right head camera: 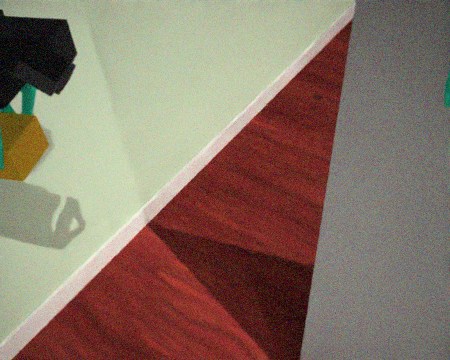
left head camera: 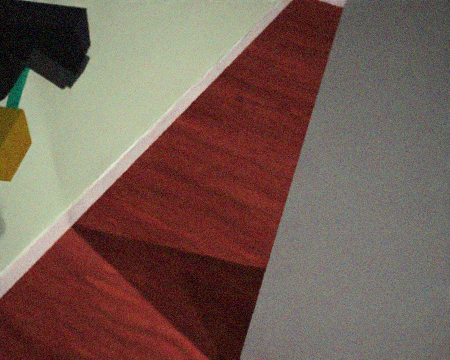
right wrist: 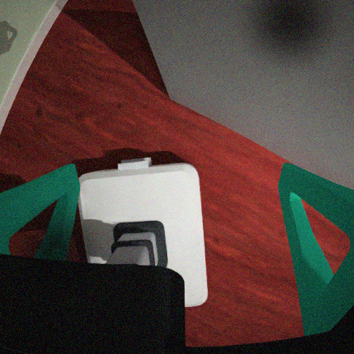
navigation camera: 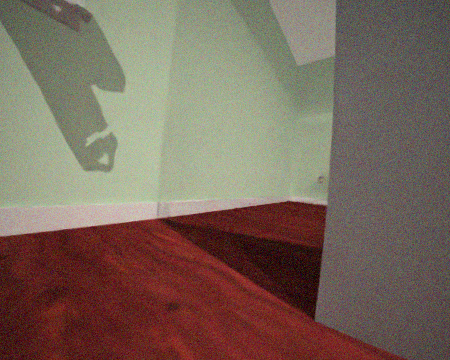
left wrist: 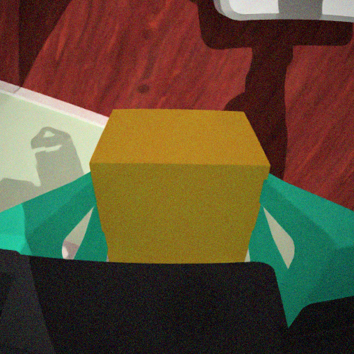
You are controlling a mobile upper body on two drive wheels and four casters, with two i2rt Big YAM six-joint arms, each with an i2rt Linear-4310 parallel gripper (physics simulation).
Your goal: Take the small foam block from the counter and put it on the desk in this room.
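Frame: origin at the left arm's base, x ahead, y left, z up, level; centimetres.
Where they show: left gripper, fingertip midpoint: (right head camera: pixel 12 149).
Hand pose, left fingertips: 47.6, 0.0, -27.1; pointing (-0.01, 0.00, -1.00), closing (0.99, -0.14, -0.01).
Observation:
After its pixels a point has its place, as x, y, z.
The small foam block (left head camera: pixel 15 145) @[46.9, -2.4, -26.4] (right head camera: pixel 32 145) @[47.7, -2.5, -26.6] (left wrist: pixel 180 215) is a yellow-orange block, off the floor in front of the pale green wall. My left gripper (left wrist: pixel 177 174) is shut on it, with a green finger pressed to each side. In both head views the block is partly cut off at the left edge. My right gripper (right wrist: pixel 178 174) is open, its green fingers wide apart with no object between them, above the robot's white base. A green fingertip shows at the right edge of the right head view. The counter and the desk do not show in any view.
A tall grey surface (left head camera: pixel 360 175) @[58.2, -47.5, -42.2] (right head camera: pixel 385 200) @[58.3, -47.2, -48.0] (right wrist: pixel 240 75) (navigation camera: pixel 390 175) @[59.1, -46.0, -115.1] stands at the right. The green wall (left head camera: pixel 150 60) @[176.9, -12.6, -97.9] (right head camera: pixel 200 65) @[165.2, -5.3, -91.6] (navigation camera: pixel 220 125) @[169.1, -7.7, -74.1] with its white baseboard (right head camera: pixel 190 170) @[151.4, 1.9, -135.4] (navigation camera: pixel 75 217) @[95.0, 37.4, -136.7] runs along the left. Red wooden floor (left head camera: pixel 215 150) @[170.3, -42.3, -141.0] (navigation camera: pixel 125 290) @[65.3, -3.6, -141.0] lies between them. The robot's white base (right wrist: pixel 150 195) is below.

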